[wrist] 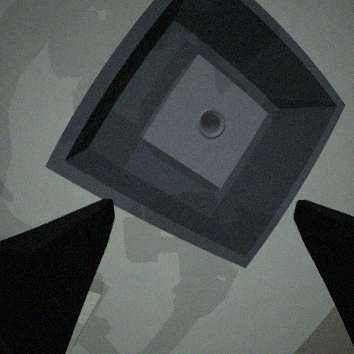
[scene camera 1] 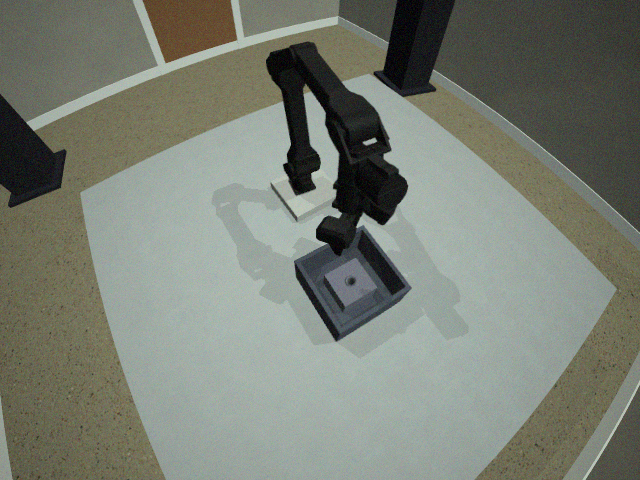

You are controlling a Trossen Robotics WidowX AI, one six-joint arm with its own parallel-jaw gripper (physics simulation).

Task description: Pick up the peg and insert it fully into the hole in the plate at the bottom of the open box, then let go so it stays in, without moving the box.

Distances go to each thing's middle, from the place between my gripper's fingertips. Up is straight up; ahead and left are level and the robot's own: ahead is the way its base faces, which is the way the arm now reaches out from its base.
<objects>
I see the blue-grey box (scene camera 1: 310, 269) 11 cm below my hand and 6 cm ahead of it. From my hand the other things lie so: pale plate (scene camera 1: 349, 284): 12 cm below, 6 cm ahead.
</objects>
